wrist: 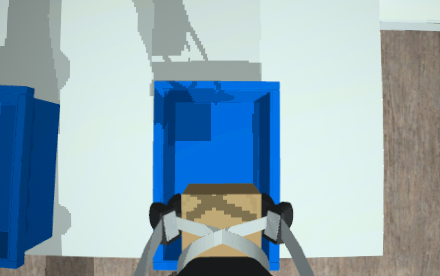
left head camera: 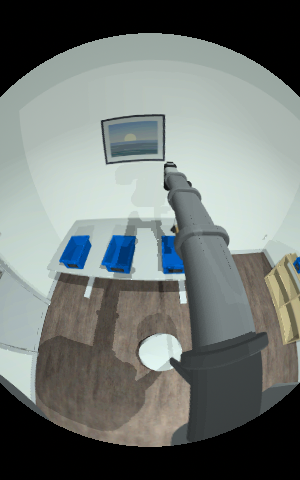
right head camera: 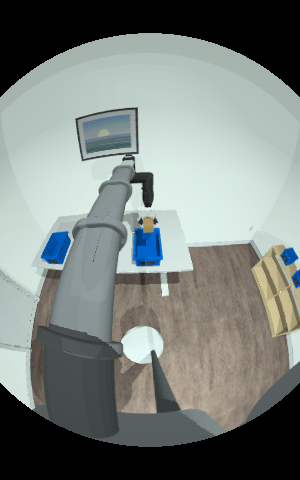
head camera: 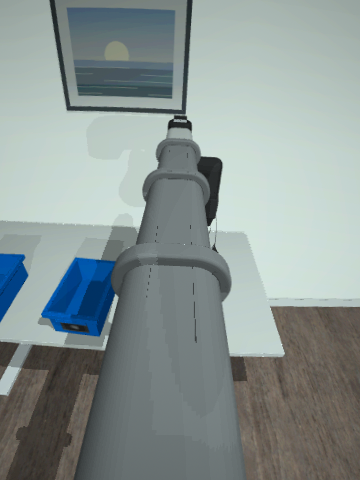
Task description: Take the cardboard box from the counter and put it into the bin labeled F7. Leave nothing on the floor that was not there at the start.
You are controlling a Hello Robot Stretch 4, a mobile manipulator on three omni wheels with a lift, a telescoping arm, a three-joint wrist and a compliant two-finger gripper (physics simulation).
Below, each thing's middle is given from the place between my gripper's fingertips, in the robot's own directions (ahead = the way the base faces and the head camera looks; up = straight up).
My hand is 20 mm below the cardboard box [wrist: 221,205] and 20 mm past it. Also, from my hand: framed picture [head camera: 116,63]: 610 mm ahead, 560 mm above, 340 mm to the left.
